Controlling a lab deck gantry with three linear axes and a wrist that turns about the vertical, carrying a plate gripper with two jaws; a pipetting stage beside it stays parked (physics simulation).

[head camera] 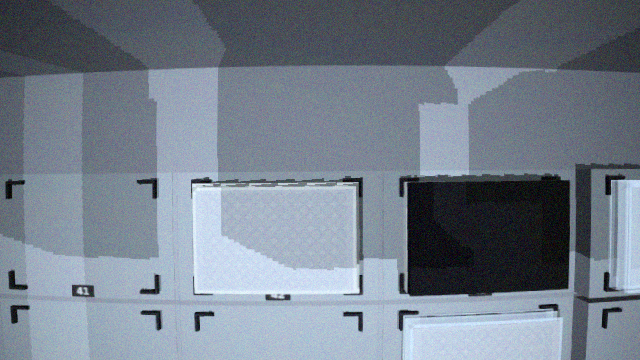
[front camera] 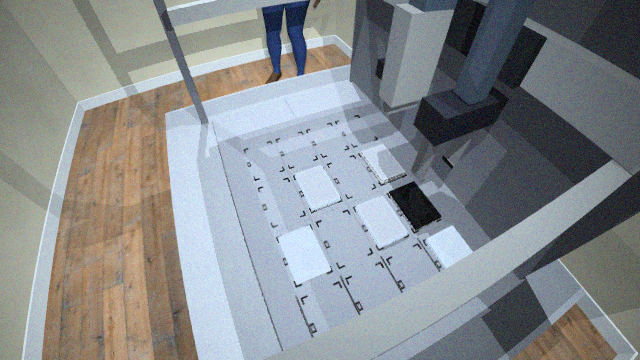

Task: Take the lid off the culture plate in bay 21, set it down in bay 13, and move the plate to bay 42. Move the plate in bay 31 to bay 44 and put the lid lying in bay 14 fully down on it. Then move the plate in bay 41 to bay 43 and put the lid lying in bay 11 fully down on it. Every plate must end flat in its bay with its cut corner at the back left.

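Observation:
A pale plate sits flat in bay 42. Beside it in bay 43 is a plate with a black top, a light edge showing along its left side. A whitish lidded plate is in bay 44, cut off by the head view's right edge. A white lid lies in bay 13. My gripper hangs raised above the back row near bay 43, apart from the plates. Its jaws look open and empty, though dim; they do not show in the head view. Cut corners are too indistinct to tell.
Another whitish plate is in bay 33, in front of the black-topped one. A white plate is in bay 22. The pale pipetting stage stands beside the gripper column. A gantry beam crosses the front view's lower right.

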